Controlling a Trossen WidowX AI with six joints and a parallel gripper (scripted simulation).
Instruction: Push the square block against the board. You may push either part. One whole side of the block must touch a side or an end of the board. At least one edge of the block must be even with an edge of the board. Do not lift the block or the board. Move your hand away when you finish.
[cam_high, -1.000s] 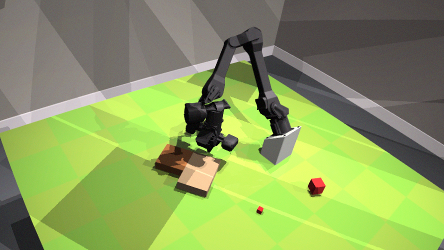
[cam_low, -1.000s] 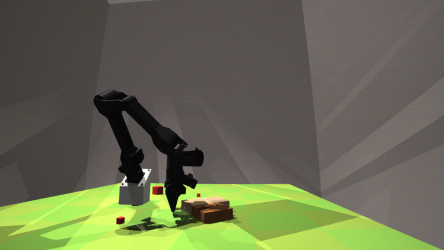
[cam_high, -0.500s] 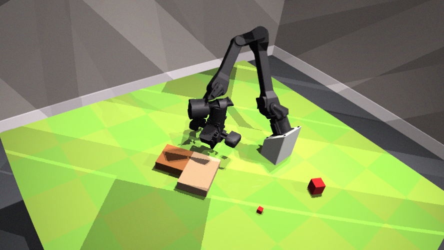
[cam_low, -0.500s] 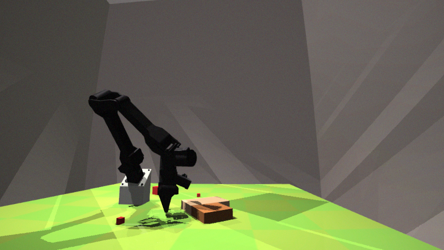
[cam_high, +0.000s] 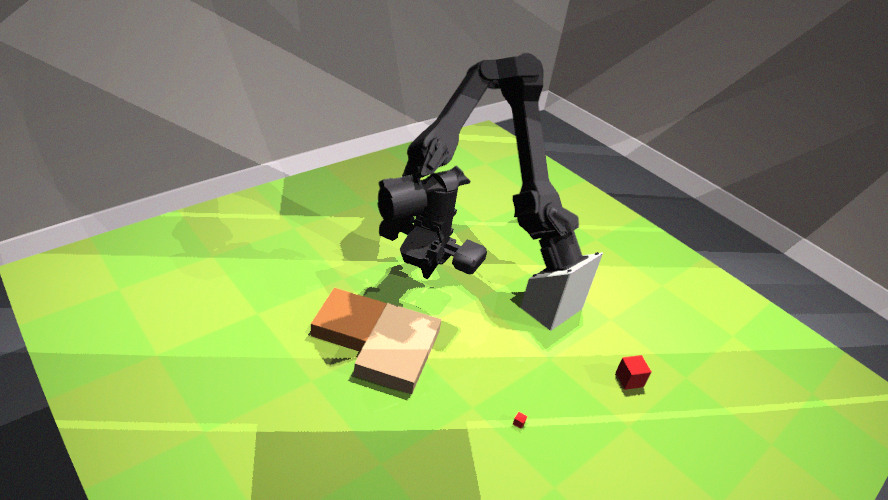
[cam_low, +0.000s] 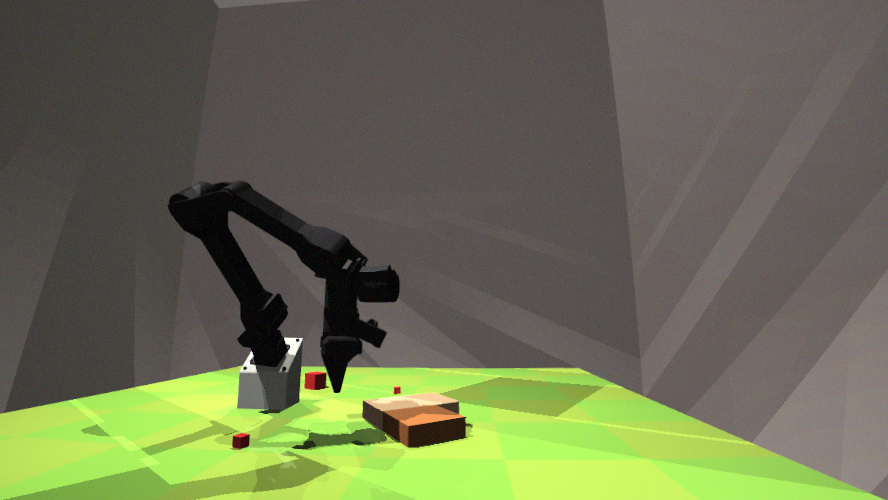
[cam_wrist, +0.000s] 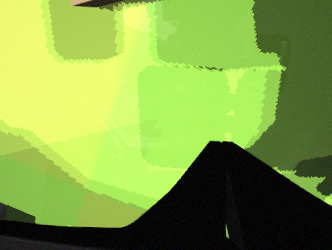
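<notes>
Now: the tan board 11 cm ahead of my gripper tip, 9 cm to the left of it and 4 cm below it. Also, from my gripper tip: larger red cube 35 cm to the left, 21 cm behind, 4 cm below; square block 15 cm ahead, 4 cm below, 1 cm to the right.
</notes>
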